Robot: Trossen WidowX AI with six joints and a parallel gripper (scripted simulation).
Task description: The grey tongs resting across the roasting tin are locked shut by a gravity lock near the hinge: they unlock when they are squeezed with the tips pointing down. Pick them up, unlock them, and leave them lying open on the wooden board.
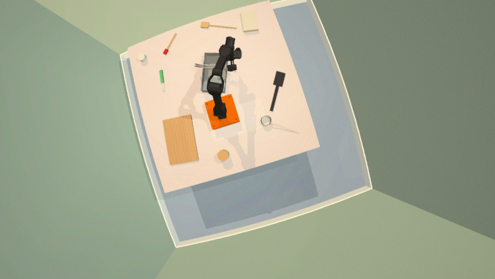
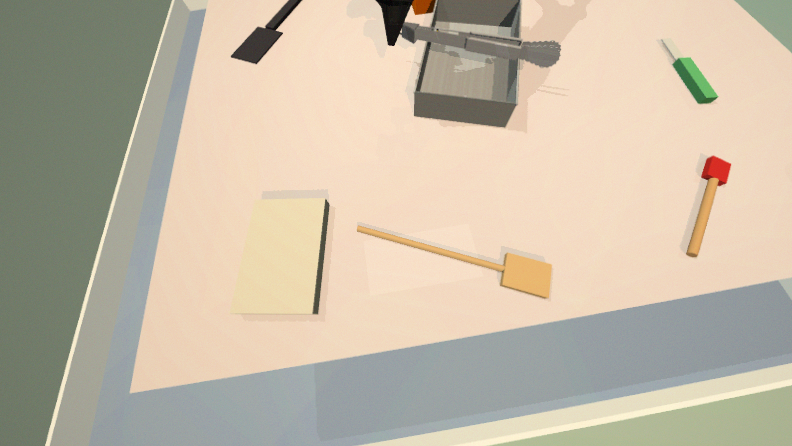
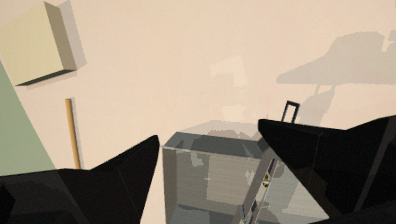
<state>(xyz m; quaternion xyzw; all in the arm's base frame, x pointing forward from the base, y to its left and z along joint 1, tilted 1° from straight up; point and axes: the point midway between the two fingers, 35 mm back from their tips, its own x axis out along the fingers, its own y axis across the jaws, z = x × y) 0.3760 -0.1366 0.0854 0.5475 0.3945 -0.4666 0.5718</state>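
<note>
Right now my gripper tip is 150 mm to the right of the roasting tin, 80 mm above it and 50 mm past it. The rest, counted from my gripper tip: pale block: 360 mm ahead, 180 mm to the right, 90 mm below; green-handled tool: 600 mm to the left, 100 mm below, 30 mm behind; black spatula: 300 mm to the right, 240 mm behind, 100 mm below.
</note>
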